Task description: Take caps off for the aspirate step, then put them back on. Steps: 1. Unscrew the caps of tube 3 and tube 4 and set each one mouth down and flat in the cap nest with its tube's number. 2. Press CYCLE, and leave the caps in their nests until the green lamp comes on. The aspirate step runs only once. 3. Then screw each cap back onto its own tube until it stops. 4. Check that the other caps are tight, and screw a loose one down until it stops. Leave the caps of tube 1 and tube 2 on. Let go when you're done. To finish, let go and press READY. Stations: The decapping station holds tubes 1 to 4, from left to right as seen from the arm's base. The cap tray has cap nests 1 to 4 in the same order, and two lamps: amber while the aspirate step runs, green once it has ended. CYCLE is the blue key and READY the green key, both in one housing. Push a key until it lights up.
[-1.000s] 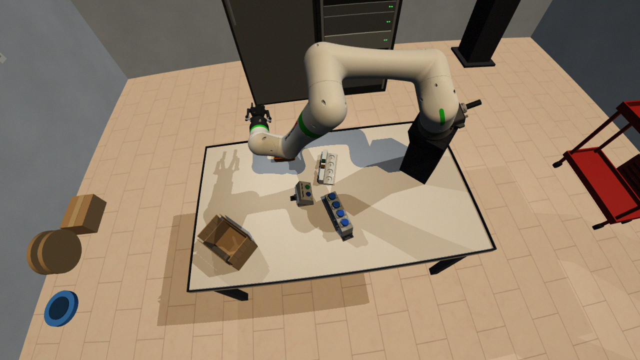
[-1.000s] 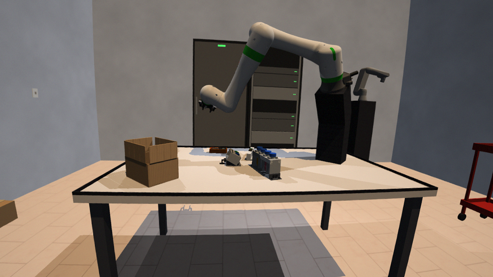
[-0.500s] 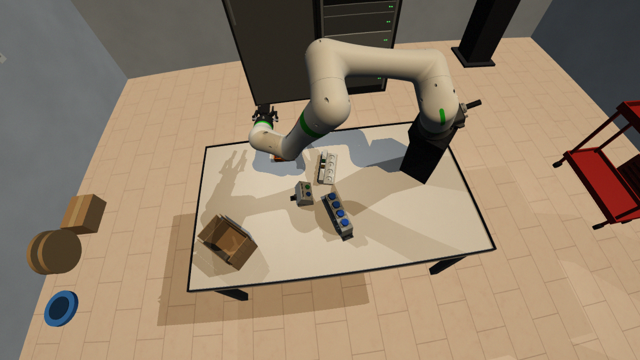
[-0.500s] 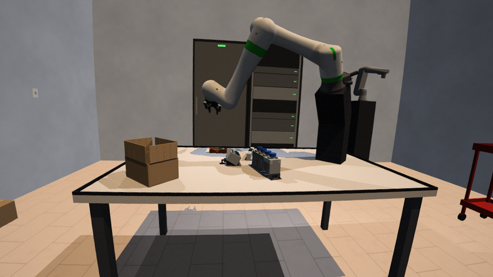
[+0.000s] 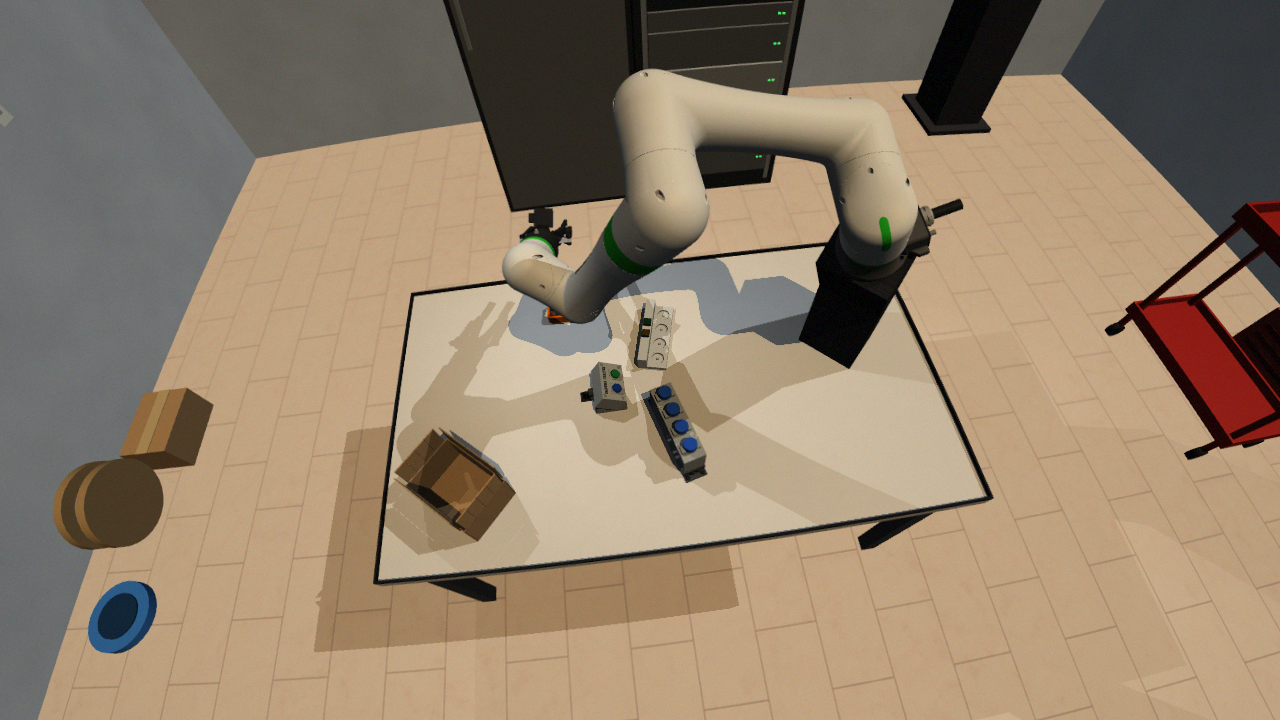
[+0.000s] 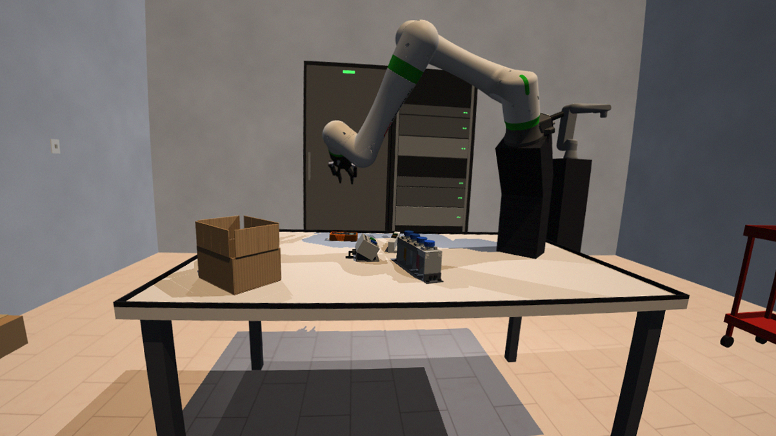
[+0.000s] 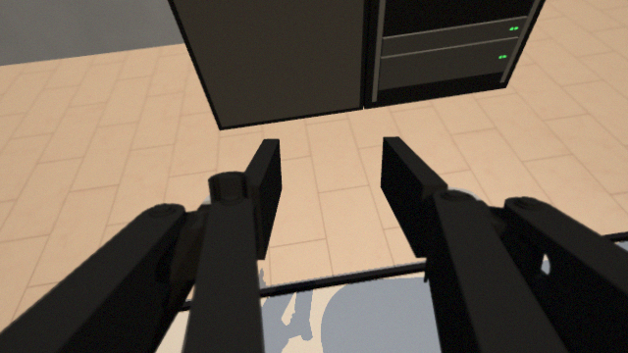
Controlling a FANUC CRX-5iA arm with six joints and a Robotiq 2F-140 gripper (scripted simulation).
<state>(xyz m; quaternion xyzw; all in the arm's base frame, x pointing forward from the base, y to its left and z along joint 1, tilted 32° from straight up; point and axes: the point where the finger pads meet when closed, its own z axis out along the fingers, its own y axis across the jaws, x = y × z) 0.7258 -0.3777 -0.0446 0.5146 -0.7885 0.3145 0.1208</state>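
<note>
My hand is 510 mm to the right of the blue cap, 260 mm past it and 170 mm above it. Also, from my hand: blue cycle key: 410 mm to the left, 220 mm below, 130 mm behind; then key housing: 380 mm to the left, 230 mm below, 110 mm behind; then green ready key: 360 mm to the left, 220 mm below, 120 mm behind.
</note>
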